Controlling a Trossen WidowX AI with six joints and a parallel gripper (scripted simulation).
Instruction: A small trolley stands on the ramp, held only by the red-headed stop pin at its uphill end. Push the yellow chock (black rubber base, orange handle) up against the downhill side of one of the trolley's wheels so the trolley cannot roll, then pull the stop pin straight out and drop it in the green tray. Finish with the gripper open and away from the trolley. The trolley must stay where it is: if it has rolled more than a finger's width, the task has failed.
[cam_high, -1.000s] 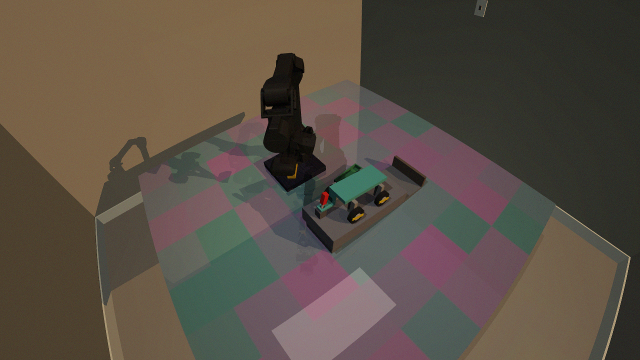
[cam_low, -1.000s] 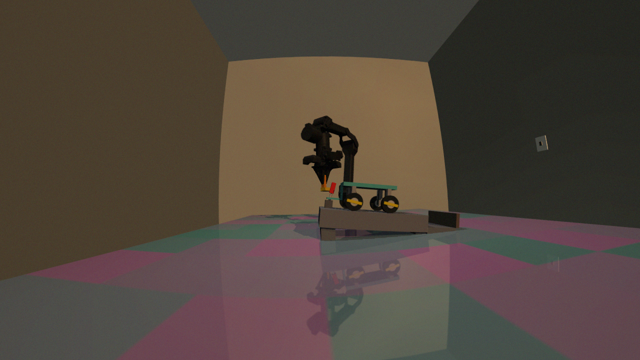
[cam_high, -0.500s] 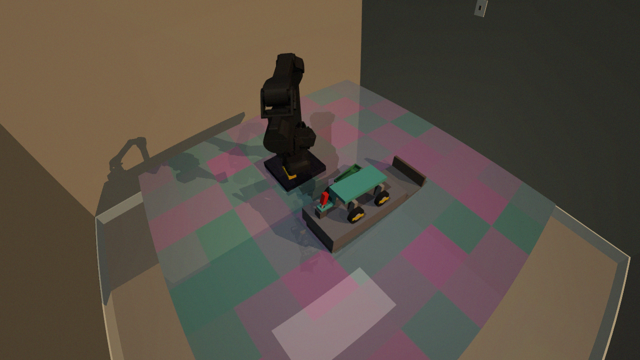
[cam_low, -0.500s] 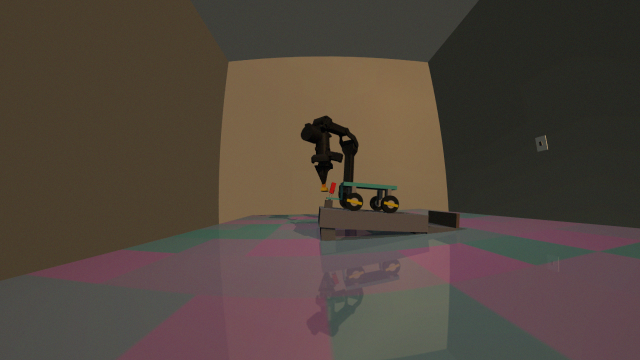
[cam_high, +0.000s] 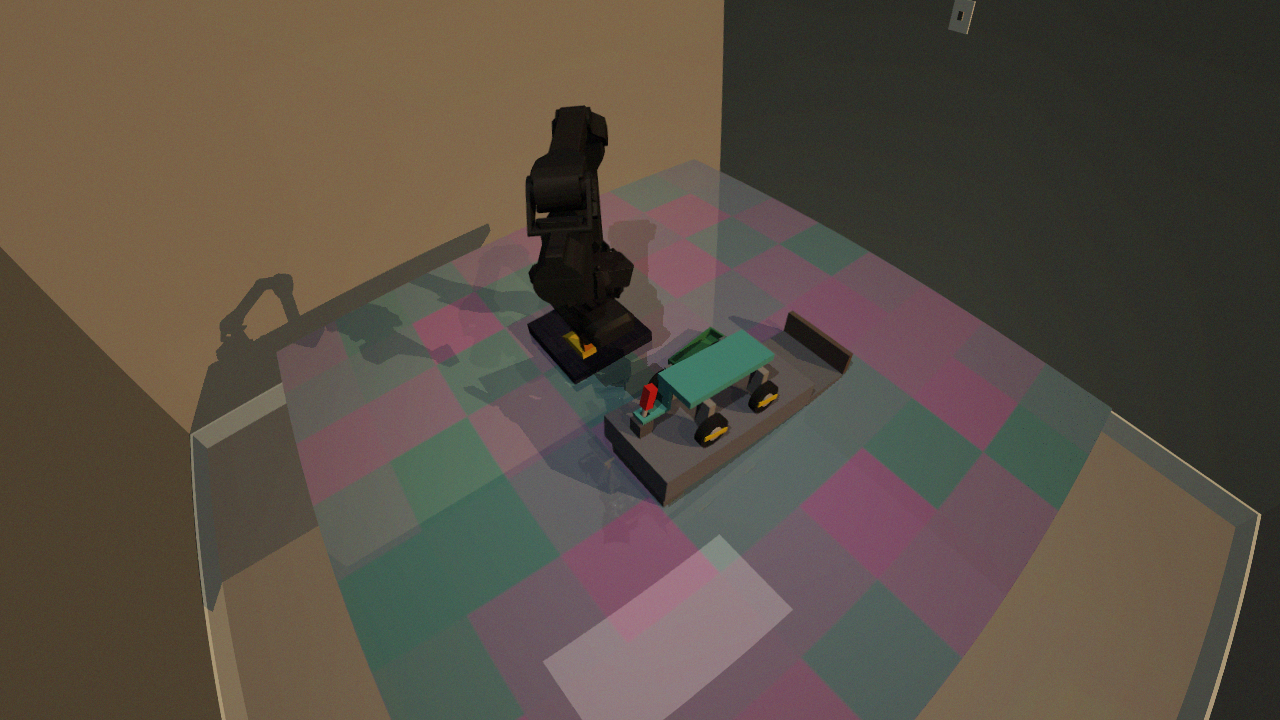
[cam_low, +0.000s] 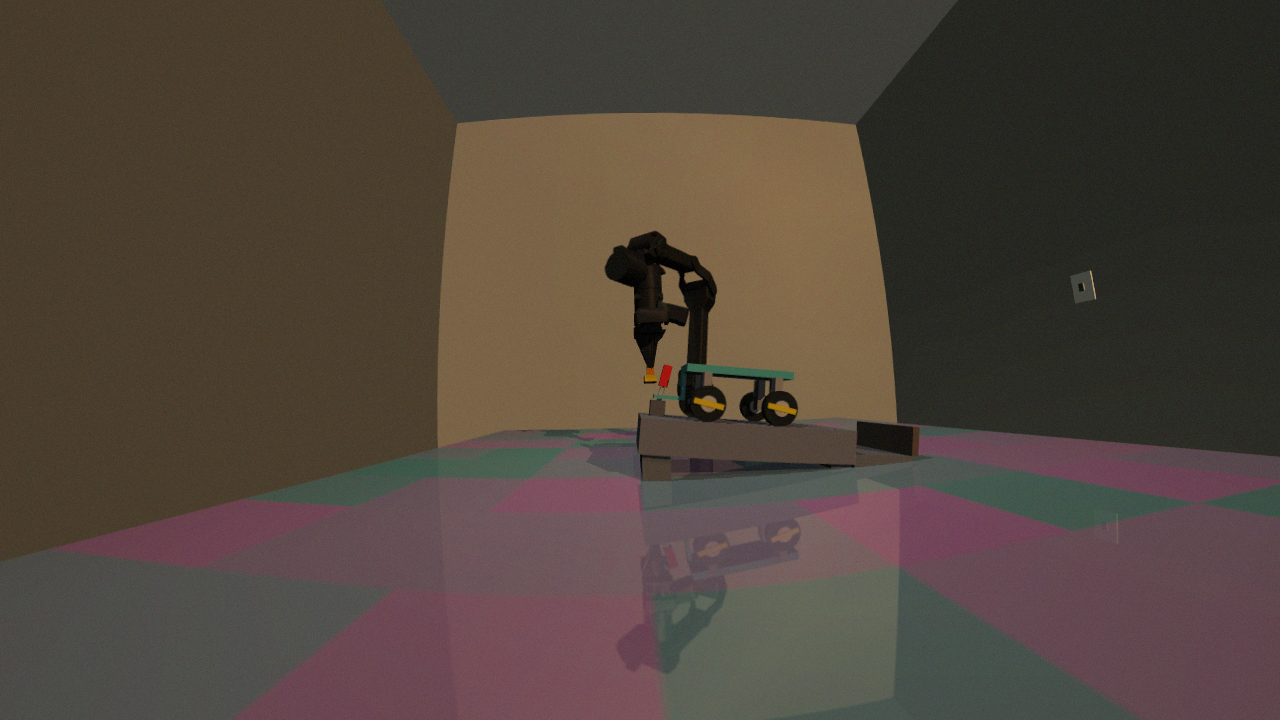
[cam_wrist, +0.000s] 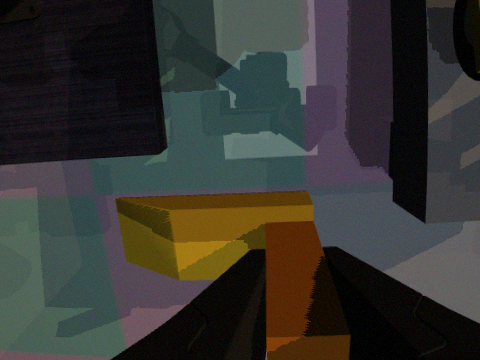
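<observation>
The trolley lies 150 mm ahead of my gripper tip, 120 mm to the left of it and 60 mm below it. From my gripper tip the other things lie so: red-headed stop pin (130 mm ahead, 40 mm below, 10 mm to the left); then yellow chock (20 mm behind, 10 mm below); then grey ramp (150 mm ahead, 130 mm to the left, 130 mm below).
</observation>
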